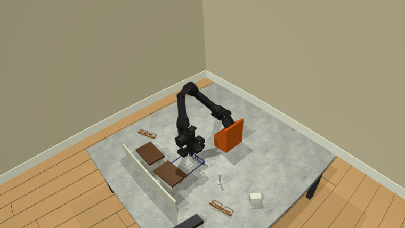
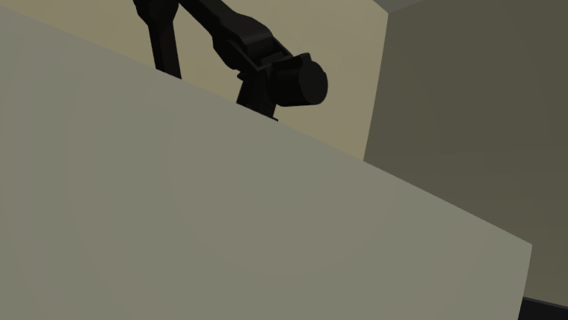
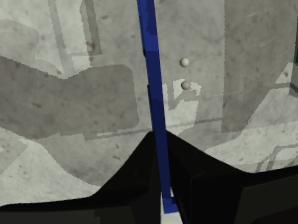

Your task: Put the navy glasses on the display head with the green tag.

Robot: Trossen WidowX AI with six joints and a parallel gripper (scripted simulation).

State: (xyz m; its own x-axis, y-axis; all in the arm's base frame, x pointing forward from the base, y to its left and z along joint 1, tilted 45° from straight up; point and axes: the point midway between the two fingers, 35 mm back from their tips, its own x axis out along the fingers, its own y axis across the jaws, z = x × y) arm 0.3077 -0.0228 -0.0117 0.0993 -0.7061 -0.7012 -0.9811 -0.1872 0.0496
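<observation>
My gripper tip is now 180 mm short of the display head, 70 mm to the right of it and 10 mm above it. From my gripper tip the other things lie so: long white panel 310 mm ahead, 30 mm to the right, 10 mm below; then cream cube 490 mm to the left, 100 mm behind, 40 mm below; then white post 240 mm to the left, 40 mm below, 30 mm behind.
</observation>
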